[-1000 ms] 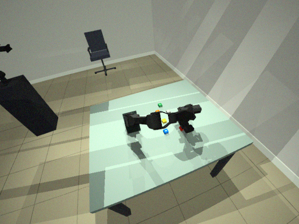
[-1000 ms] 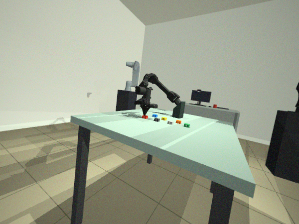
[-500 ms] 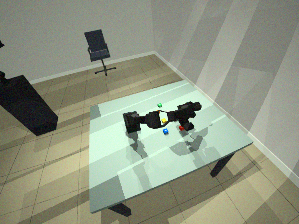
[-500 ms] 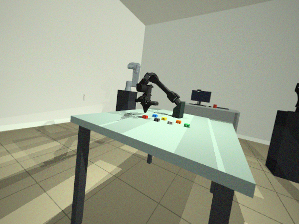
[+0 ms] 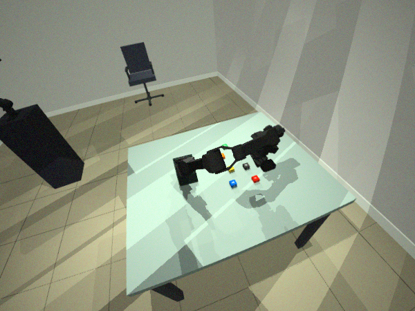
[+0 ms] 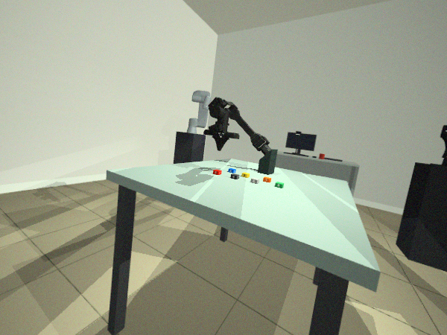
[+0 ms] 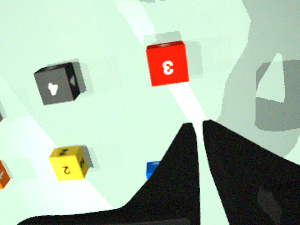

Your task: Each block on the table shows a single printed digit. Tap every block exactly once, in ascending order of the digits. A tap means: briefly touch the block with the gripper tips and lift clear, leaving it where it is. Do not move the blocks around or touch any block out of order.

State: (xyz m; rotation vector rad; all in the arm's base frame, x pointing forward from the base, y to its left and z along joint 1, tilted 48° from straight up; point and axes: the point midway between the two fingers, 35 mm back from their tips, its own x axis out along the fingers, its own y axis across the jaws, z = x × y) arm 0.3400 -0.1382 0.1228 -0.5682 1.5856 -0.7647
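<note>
Now: the black block 10 mm ahead of my gripper tip, 110 mm to the left of it and 110 mm below it. Round my gripper tip: yellow block (80 mm behind, 130 mm to the left, 110 mm below); then red block (10 mm to the left, 110 mm below); then blue block (120 mm behind, 40 mm to the left, 110 mm below).
</note>
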